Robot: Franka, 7 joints.
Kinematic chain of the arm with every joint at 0, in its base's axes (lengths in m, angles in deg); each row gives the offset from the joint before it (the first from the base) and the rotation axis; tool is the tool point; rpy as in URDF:
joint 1: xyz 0 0 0.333 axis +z
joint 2: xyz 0 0 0 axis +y
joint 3: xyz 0 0 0.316 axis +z
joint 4: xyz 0.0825 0 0 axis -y
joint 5: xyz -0.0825 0 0.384 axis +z
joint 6: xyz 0 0 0 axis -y
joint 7: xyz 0.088 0 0 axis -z
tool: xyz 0 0 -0.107 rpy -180 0 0
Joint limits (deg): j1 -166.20..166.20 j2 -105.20..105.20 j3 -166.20..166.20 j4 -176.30..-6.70 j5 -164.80..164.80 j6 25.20..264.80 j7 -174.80..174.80
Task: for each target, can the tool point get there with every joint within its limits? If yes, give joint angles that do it. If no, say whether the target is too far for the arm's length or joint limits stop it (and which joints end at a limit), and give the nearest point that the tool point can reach.
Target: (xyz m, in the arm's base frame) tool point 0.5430 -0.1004 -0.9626
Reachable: no: too far | nearest point 0.3992 -0.0738 -0.3464 | short by 0.633 m
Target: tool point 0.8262 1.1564 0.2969
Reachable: no: too far | nearest point 0.4986 0.6978 0.3112 | short by 0.564 m
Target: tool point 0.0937 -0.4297 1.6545
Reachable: no: too far | nearest point 0.0577 -0.2647 1.1470 | short by 0.535 m
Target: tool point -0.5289 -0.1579 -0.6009
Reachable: no: too far | nearest point -0.4389 -0.1310 -0.3312 | short by 0.286 m
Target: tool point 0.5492 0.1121 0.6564
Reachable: yes | joints -93.15 -8.70 112.06 -103.64 -112.47 72.44 5.91
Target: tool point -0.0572 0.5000 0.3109
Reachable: yes | joints -15.94 -48.50 120.76 -137.01 -123.68 58.43 -31.50
